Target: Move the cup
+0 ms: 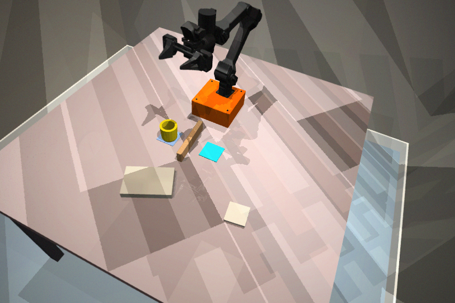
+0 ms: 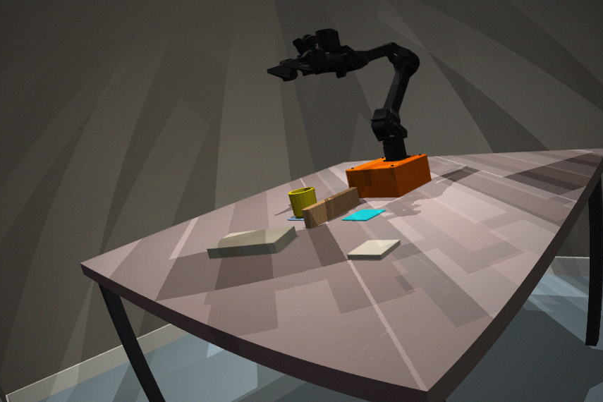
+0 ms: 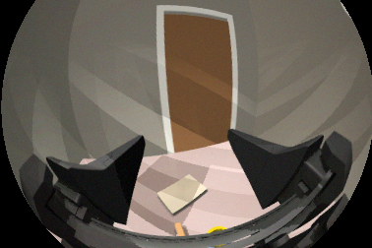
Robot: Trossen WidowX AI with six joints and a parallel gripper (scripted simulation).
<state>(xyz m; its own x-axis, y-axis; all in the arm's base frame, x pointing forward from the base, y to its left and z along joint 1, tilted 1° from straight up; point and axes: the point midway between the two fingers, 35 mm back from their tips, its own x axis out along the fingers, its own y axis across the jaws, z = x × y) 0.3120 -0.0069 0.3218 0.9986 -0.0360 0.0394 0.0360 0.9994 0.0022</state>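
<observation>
Now: the yellow cup 380 mm below my gripper tip, 70 mm to the right of it and 40 mm behind it. From my gripper tip the other things lie so: wooden bar (400 mm below, 60 mm behind, 30 mm to the left); cream slab (400 mm below, 190 mm ahead, 20 mm to the left); blue pad (420 mm below, 70 mm to the right, 40 mm behind).
</observation>
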